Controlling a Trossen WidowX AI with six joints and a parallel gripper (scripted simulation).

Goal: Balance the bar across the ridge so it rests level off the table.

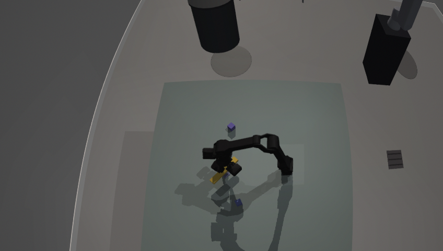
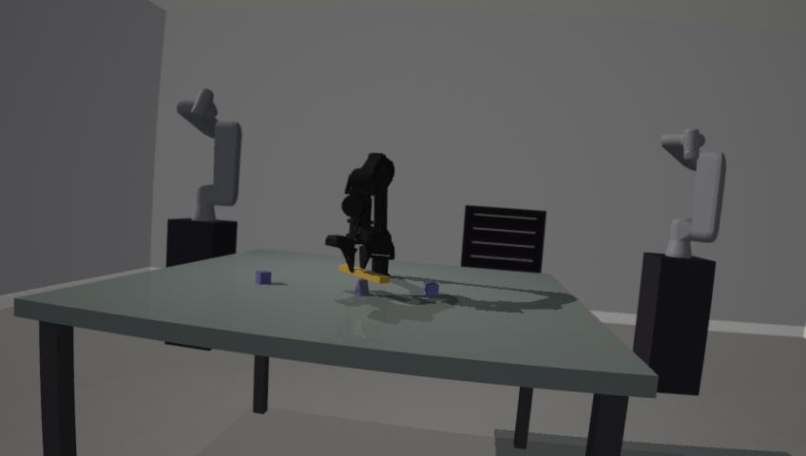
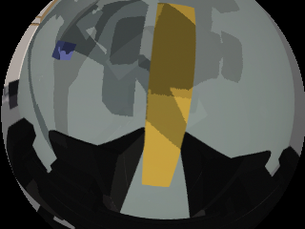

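Now: the yellow bar 2 cm to the left of my gripper tip and 2 cm ahead of it. Also, from my gripper tip: purple cube (28 cm to the right, 4 cm below).
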